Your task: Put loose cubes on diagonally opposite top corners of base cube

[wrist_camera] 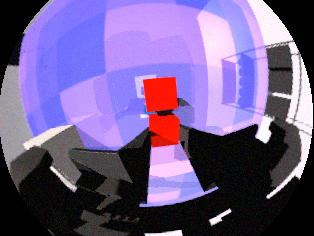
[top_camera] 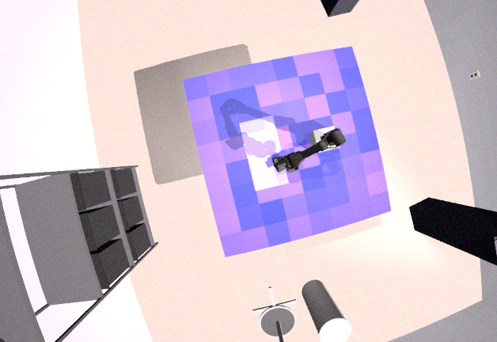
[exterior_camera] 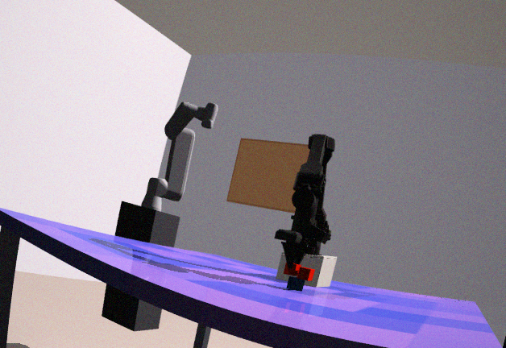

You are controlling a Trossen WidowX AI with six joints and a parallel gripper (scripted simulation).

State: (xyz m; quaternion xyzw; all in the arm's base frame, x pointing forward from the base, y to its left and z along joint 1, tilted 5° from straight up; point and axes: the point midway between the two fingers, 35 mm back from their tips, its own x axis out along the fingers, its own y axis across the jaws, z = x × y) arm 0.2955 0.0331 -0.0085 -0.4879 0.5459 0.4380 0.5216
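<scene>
Now: the blue cube 20 mm to the left of my gripper tip and 40 mm below it.
</scene>
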